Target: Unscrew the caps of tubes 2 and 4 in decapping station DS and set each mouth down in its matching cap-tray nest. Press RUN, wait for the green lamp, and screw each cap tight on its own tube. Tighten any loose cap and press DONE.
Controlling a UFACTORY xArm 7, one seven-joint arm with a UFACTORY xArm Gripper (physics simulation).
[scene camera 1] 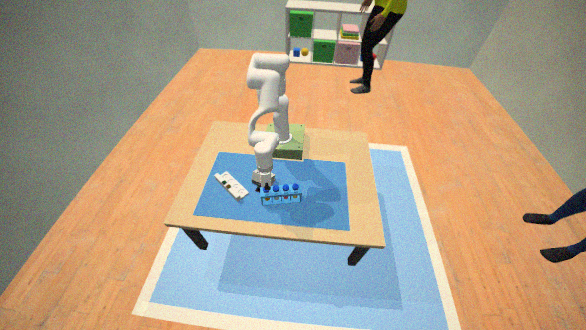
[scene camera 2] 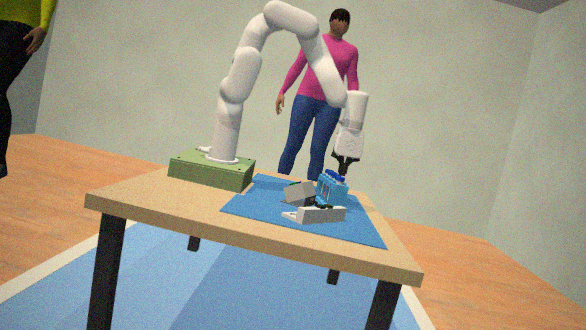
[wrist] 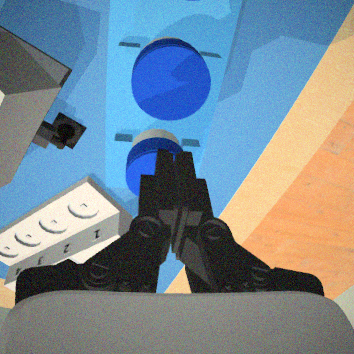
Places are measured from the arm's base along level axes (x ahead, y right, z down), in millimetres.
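Pixels of known places: gripper, fingertip midpoint: point(scene camera 1: 267, 188) point(scene camera 2: 341, 175) point(wrist: 169, 172); arm's base, link origin: point(scene camera 1: 282, 137) point(scene camera 2: 221, 160).
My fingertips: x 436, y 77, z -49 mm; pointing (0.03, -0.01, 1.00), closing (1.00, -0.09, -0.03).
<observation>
Ahead of a thing's pixels: the offset from my fingertips to its top centre. "*": to the spot under its first point. Level surfaces: height alone.
A light-blue rack {dx -11, dy -69, dz +23 mm} point(scene camera 1: 281, 193) point(scene camera 2: 341, 192) point(wrist: 120, 110) holds tubes upright in a row with blue caps on top. My gripper point(scene camera 1: 266, 186) point(scene camera 2: 342, 173) point(wrist: 169, 172) is shut and empty, pointing down over the end cap {dx -4, dy +9, dz +5 mm} point(wrist: 142, 167) at the left in scene camera 1. Its fingers partly hide that cap; contact cannot be told. The neighbouring cap {dx -9, dy -43, dz +5 mm} point(scene camera 1: 276, 188) point(wrist: 171, 82) sits on its tube. The white cap tray {dx -104, dy +225, dz +73 mm} point(scene camera 1: 240, 195) point(scene camera 2: 325, 215) point(wrist: 112, 225), numbered 1 to 4, shows empty round nests in the wrist view. Tube numbers and the lamp cannot be read.
A grey sloped control box {dx -139, dy +36, dz +42 mm} point(scene camera 2: 300, 192) point(wrist: 30, 110) stands beside the rack, mostly hidden by the gripper in scene camera 1. A small black part {* dx -79, dy +72, dz +126 mm} point(scene camera 1: 257, 189) point(wrist: 65, 131) lies between box and rack. The green arm base point(scene camera 1: 295, 150) point(scene camera 2: 210, 172) is behind the blue mat {dz +126 mm} point(scene camera 1: 325, 200) point(scene camera 2: 255, 202).
</observation>
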